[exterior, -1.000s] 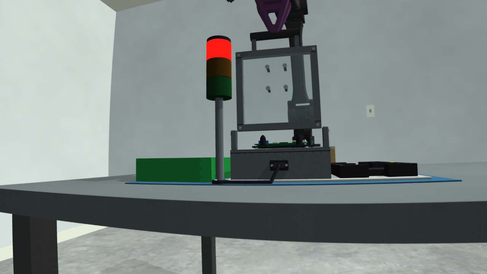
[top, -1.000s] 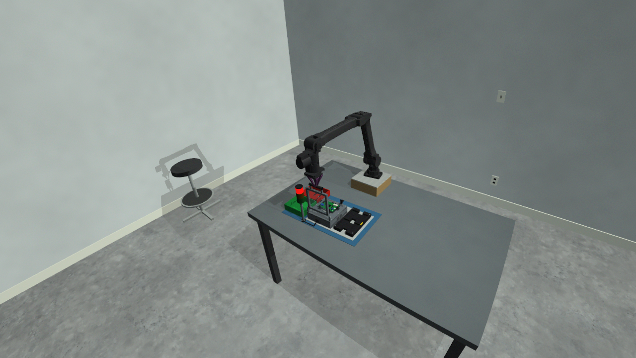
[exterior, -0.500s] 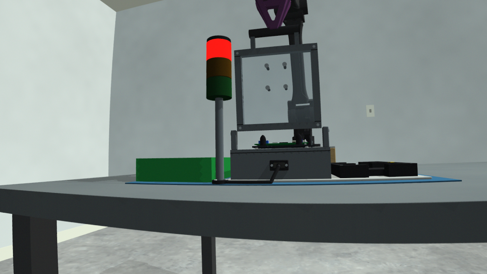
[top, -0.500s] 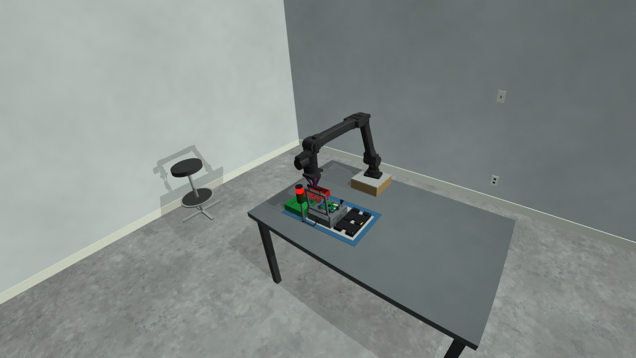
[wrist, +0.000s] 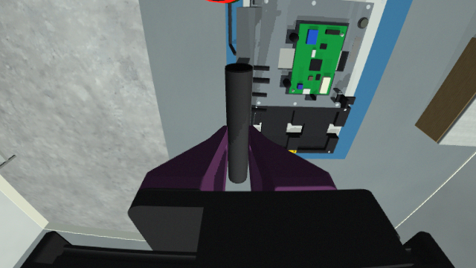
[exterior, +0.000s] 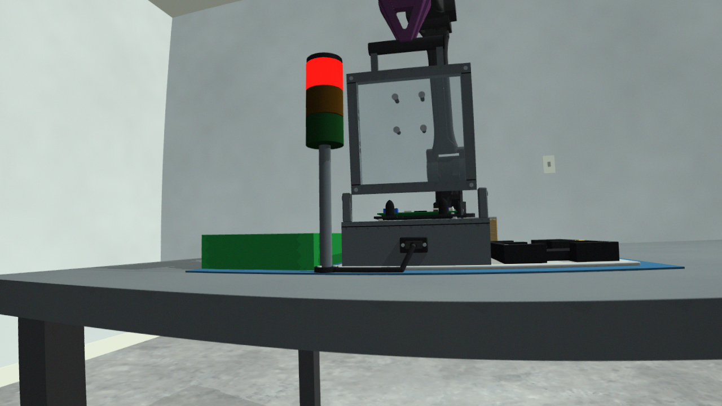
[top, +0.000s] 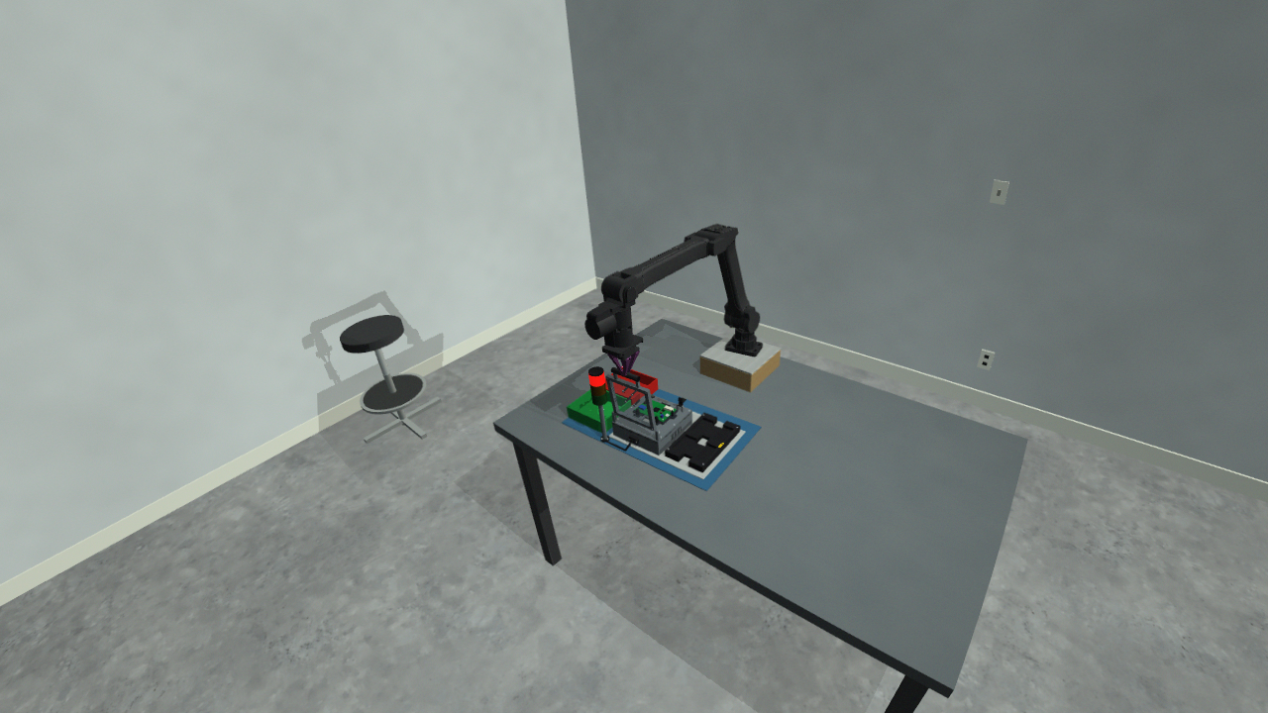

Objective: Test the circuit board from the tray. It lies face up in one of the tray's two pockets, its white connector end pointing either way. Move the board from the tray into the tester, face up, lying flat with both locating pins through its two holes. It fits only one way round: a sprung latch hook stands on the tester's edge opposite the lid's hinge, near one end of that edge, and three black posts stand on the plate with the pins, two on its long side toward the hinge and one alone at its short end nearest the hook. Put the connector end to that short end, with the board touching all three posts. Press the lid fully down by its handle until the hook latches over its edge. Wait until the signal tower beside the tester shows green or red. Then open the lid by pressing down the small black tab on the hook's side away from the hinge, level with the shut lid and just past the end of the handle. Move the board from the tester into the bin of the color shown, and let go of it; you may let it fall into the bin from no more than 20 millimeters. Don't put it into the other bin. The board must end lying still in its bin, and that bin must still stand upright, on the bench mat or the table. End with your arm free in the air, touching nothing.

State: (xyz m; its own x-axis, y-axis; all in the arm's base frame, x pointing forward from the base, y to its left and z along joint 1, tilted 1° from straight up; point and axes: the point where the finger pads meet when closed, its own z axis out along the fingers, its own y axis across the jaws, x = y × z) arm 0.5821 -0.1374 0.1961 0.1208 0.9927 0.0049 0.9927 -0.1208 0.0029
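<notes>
Right now my hand is 21 cm above the green circuit board, 12 cm past it and 2 cm to the right of it. From my hand the other things lie so: black tester plate: 21 cm below, 12 cm behind, 2 cm to the left; black latch hook: 19 cm below, 18 cm behind, 8 cm to the left; clear lid: 10 cm below, 1 cm behind.
</notes>
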